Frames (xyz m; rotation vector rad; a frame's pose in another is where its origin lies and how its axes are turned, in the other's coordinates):
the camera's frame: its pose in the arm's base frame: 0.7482 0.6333 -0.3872 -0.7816 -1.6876 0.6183
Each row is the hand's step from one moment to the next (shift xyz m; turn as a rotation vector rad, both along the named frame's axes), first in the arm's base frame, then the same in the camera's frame.
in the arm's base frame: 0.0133 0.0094 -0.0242 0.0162 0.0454 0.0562
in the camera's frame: -0.0100 0.0265 -0.0071 0.0672 -0.0096 -0.0296
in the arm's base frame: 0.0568 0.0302 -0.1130 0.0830 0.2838 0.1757
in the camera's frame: -0.0564 0.1138 -0.0279 0.3135 0.0670 -0.1247
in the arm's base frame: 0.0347 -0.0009 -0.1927 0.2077 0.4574 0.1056
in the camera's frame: -0.1263 0.1490 0.0130 0.3827 0.2535 -0.2297
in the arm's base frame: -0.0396 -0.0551 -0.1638 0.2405 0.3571 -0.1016
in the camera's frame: -0.1379 0.0792 0.0784 0.1716 0.3490 -0.2108
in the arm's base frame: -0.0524 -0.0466 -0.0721 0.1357 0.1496 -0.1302
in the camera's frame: -0.0722 0.0141 0.0686 0.0117 0.2177 -0.1010
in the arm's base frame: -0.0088 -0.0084 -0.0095 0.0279 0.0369 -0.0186
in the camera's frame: -0.0109 0.0001 0.0109 0.0122 0.0426 -0.0228
